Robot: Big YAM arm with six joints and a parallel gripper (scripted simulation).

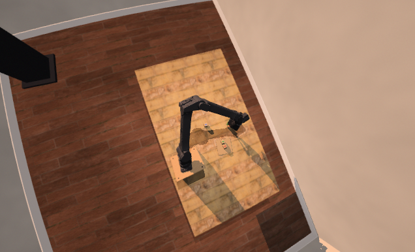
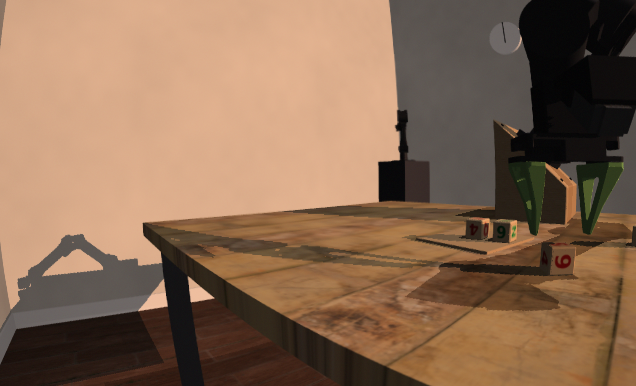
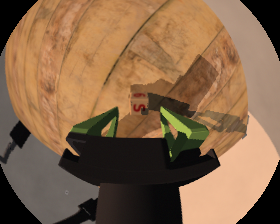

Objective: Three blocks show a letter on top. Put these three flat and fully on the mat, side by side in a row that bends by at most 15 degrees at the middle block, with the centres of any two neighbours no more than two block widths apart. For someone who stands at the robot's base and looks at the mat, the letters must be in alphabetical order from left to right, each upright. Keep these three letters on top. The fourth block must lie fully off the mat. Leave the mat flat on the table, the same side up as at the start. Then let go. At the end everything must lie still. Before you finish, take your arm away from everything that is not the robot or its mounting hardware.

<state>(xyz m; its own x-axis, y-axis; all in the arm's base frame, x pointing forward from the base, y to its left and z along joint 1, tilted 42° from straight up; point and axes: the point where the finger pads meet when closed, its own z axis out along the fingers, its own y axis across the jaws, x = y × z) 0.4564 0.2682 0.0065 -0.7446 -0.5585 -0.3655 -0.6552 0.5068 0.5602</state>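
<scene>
My gripper is now 17 cm to the left of the thin brown mat, 10 cm past it and 5 cm above it. Round my hand: block 12 cm to the right, 11 cm behind, 3 cm below.
</scene>
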